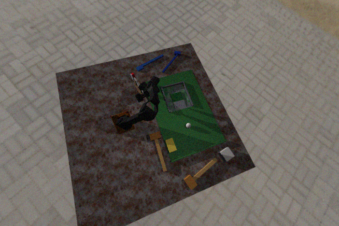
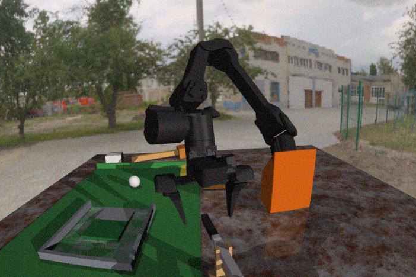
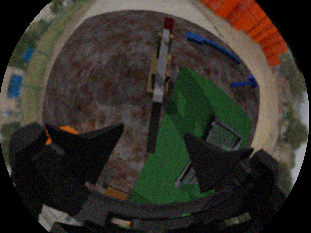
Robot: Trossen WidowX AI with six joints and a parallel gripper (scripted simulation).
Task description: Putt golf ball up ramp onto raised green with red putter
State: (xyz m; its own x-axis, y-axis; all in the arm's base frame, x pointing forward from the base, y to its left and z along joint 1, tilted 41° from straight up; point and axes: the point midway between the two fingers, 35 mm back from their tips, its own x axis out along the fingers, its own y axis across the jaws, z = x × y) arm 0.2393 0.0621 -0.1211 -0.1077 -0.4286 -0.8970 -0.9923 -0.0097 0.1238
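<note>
Right now the yellow block is 440 mm to the right of my gripper tip and 60 mm below it. The rest, counted from my gripper tip: red putter 110 mm to the left, 20 mm below, 20 mm behind; then white golf ball 370 mm to the right, 200 mm ahead, 50 mm below; then green mat 230 mm ahead, 220 mm to the right, 70 mm below.
</note>
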